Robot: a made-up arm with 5 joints. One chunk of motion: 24 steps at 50 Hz.
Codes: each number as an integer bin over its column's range. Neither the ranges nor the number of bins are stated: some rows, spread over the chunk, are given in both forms.
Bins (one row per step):
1: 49 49 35 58 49 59
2: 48 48 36 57 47 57
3: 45 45 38 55 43 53
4: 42 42 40 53 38 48
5: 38 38 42 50 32 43
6: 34 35 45 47 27 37
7: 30 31 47 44 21 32
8: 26 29 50 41 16 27
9: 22 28 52 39 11 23
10: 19 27 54 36 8 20
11: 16 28 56 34 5 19
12: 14 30 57 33 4 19
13: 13 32 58 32 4 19
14: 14 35 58 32 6 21
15: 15 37 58 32 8 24
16: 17 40 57 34 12 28
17: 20 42 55 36 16 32
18: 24 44 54 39 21 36
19: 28 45 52 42 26 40
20: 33 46 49 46 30 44
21: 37 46 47 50 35 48
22: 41 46 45 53 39 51
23: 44 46 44 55 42 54
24: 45 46 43 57 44 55
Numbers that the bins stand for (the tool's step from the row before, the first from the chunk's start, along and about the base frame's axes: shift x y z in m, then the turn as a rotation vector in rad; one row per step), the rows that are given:
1: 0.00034 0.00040 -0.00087 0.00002 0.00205 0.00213
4: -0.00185 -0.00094 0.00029 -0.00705 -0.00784 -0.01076
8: -0.00686 -0.00343 0.00262 -0.02402 -0.02762 -0.03536
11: -0.00999 -0.00363 0.00401 -0.03392 -0.03751 -0.04474
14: -0.01062 -0.00228 0.00447 -0.03675 -0.03661 -0.04239
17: -0.00874 -0.00094 0.00378 -0.03109 -0.02762 -0.02951
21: -0.00341 -0.00017 0.00192 -0.01129 -0.01054 -0.01076
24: -0.00091 -0.00017 0.00099 -0.00139 -0.00244 -0.00256
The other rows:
2: 0.00003 0.00021 -0.00064 -0.00139 0.00025 -0.00021
3: -0.00091 -0.00036 -0.00017 -0.00422 -0.00334 -0.00490
5: -0.00310 -0.00171 0.00076 -0.01129 -0.01323 -0.01662
6: -0.00435 -0.00228 0.00145 -0.01554 -0.01773 -0.02365
7: -0.00561 -0.00305 0.00192 -0.01978 -0.02312 -0.02951
9: -0.00811 -0.00363 0.00308 -0.02685 -0.03211 -0.04005
10: -0.00905 -0.00382 0.00355 -0.03109 -0.03481 -0.04357
12: -0.01062 -0.00324 0.00424 -0.03533 -0.03840 -0.04474
13: -0.01093 -0.00286 0.00447 -0.03675 -0.03840 -0.04474
15: -0.01030 -0.00190 0.00447 -0.03675 -0.03481 -0.03888
16: -0.00968 -0.00132 0.00424 -0.03392 -0.03121 -0.03419
18: -0.00748 -0.00056 0.00355 -0.02685 -0.02312 -0.02482
19: -0.00623 -0.00036 0.00308 -0.02261 -0.01863 -0.02013
20: -0.00467 -0.00017 0.00238 -0.01695 -0.01503 -0.01544
22: -0.00216 -0.00017 0.00145 -0.00705 -0.00694 -0.00724
23: -0.00122 -0.00017 0.00122 -0.00422 -0.00424 -0.00373

